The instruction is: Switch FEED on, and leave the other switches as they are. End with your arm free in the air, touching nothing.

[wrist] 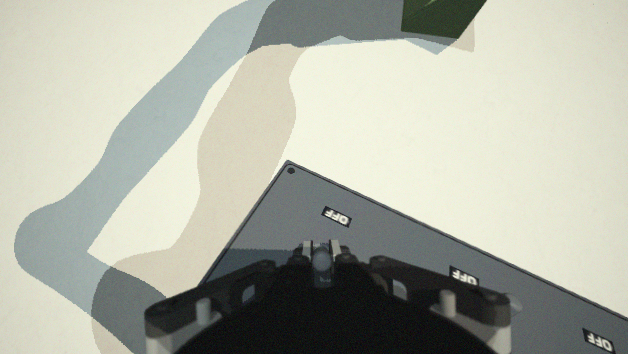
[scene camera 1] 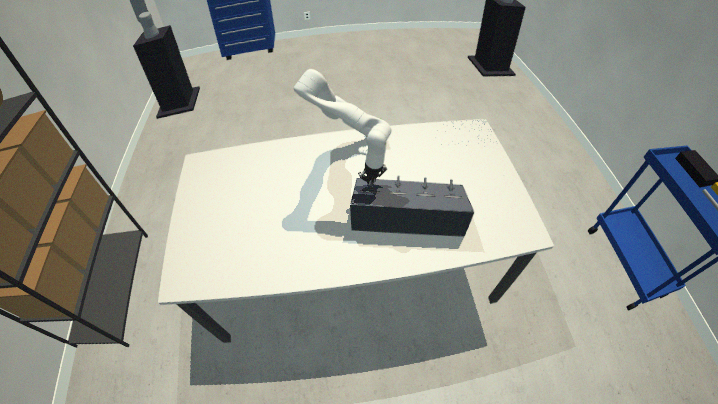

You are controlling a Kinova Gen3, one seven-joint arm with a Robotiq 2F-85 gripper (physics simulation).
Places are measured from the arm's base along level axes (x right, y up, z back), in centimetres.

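Pixels of known places: gripper, fingertip midpoint: [wrist: 321, 252] [scene camera 1: 370, 182].
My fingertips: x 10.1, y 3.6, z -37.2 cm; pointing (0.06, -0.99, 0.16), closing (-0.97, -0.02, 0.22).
Ahead of a thing's pixels: the offset from my fingertips to its top centre. "pt": to the spot under its first point. Level surfaces: height alone.
A dark switch box [scene camera 1: 411, 219] [wrist: 400, 240] stands on the table, with a row of toggle switches along its top. My gripper [scene camera 1: 370, 182] [wrist: 321, 252] points down over the box's left end in the scene view. It is shut on the lever of the end switch @[dx +0.0, dy +4.0, dz +0.0 cm] [wrist: 322, 261], whose rounded tip shows between the fingertips. An OFF label @[pt dx -0.8, dy -2.6, dz +3.0 cm] [wrist: 336, 216] lies beyond this lever. The other three levers [scene camera 1: 398, 181] [scene camera 1: 425, 182] [scene camera 1: 450, 184] stand up to the right. The FEED name does not show legibly, so I cannot tell which switch bears it.
The box rests on a white table @[dy -10.2 cm] [scene camera 1: 241, 226]. A dark green object [wrist: 440, 17] shows at the wrist view's top edge. A shelf rack with cartons [scene camera 1: 55, 271] stands at the left, a blue cart [scene camera 1: 637, 253] at the right, and a blue drawer cabinet [scene camera 1: 243, 27] at the back.
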